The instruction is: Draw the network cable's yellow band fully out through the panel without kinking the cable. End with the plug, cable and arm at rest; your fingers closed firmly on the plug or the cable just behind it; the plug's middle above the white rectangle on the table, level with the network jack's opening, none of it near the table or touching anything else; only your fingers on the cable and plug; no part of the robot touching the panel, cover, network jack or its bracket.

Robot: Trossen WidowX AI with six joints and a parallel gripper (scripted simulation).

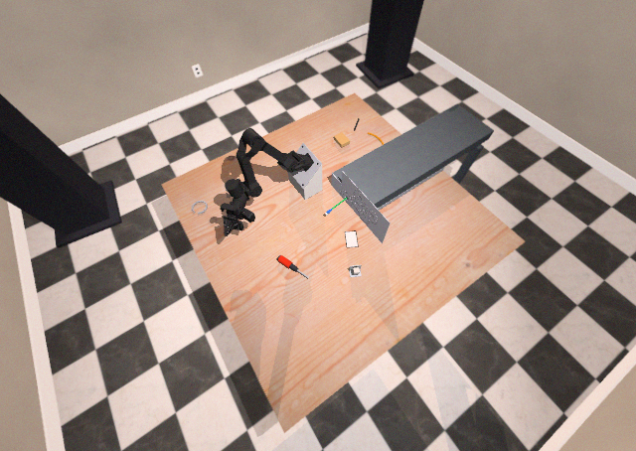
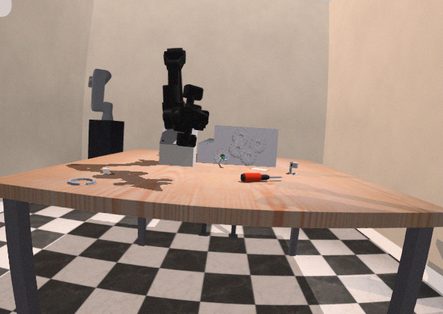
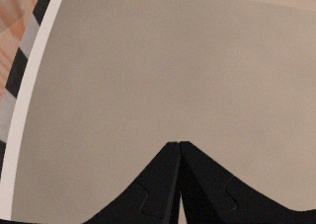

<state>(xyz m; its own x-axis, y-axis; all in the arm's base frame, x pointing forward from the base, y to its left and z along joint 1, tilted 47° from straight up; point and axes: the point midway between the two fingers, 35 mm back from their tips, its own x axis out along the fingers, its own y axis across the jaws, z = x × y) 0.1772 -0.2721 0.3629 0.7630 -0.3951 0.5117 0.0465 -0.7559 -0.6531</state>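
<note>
My hand is 45 cm to the right of the blue plug, 17 cm above it and 4 cm short of it. Round my hand: white rectangle (48 cm to the left, 21 cm below, 20 cm ahead); then red screwdriver (21 cm ahead, 19 cm below, 18 cm to the left); then white block (35 cm behind, 20 cm below, 7 cm to the left).
</note>
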